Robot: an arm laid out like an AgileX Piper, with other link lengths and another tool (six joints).
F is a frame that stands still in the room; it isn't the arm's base.
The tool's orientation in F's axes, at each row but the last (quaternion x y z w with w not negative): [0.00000 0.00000 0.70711 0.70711]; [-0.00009 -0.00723 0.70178 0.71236]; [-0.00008 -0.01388 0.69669 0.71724]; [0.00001 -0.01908 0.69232 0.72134]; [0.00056 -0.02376 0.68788 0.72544]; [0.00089 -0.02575 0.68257 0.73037]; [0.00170 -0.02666 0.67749 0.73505]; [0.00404 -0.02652 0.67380 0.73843]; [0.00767 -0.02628 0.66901 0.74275]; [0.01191 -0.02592 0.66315 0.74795]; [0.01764 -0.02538 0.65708 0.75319]
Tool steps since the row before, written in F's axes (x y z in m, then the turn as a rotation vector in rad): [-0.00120 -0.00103 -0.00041 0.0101 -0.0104 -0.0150]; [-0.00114 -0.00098 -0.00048 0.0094 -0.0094 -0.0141]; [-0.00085 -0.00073 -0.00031 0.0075 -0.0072 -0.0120]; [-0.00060 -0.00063 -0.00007 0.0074 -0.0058 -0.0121]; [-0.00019 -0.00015 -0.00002 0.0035 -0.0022 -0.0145]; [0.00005 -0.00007 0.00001 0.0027 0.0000 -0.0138]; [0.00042 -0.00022 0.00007 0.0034 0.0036 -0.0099]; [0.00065 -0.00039 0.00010 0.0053 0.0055 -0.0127]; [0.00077 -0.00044 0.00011 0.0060 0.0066 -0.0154]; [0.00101 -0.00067 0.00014 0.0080 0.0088 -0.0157]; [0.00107 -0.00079 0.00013 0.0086 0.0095 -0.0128]
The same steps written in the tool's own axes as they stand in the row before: [-0.00103 0.00120 -0.00041 -0.0104 -0.0101 -0.0150]; [-0.00100 0.00113 -0.00046 -0.0094 -0.0094 -0.0141]; [-0.00076 0.00083 -0.00028 -0.0072 -0.0075 -0.0120]; [-0.00066 0.00058 -0.00004 -0.0058 -0.0073 -0.0121]; [-0.00016 0.00018 -0.00001 -0.0025 -0.0031 -0.0145]; [-0.00007 -0.00005 0.00001 -0.0004 -0.0022 -0.0139]; [-0.00018 -0.00044 0.00006 0.0034 -0.0028 -0.0102]; [-0.00032 -0.00069 0.00009 0.0054 -0.0044 -0.0131]; [-0.00035 -0.00081 0.00011 0.0064 -0.0049 -0.0159]; [-0.00054 -0.00109 0.00015 0.0088 -0.0066 -0.0163]; [-0.00063 -0.00117 0.00016 0.0098 -0.0071 -0.0135]
